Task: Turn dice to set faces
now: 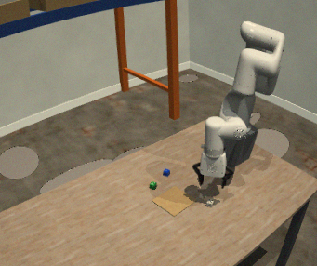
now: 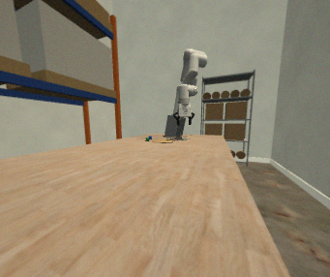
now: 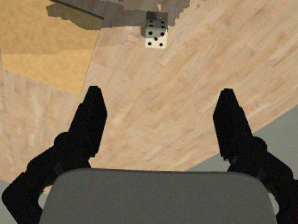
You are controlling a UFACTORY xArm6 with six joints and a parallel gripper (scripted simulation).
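Now: the white die 12 cm below my hand. From my hand the other things lie so: blue die (29 cm to the right, 12 cm below, 4 cm behind); green die (27 cm to the right, 12 cm below, 7 cm ahead); tan mat (14 cm to the right, 13 cm below, 8 cm ahead).
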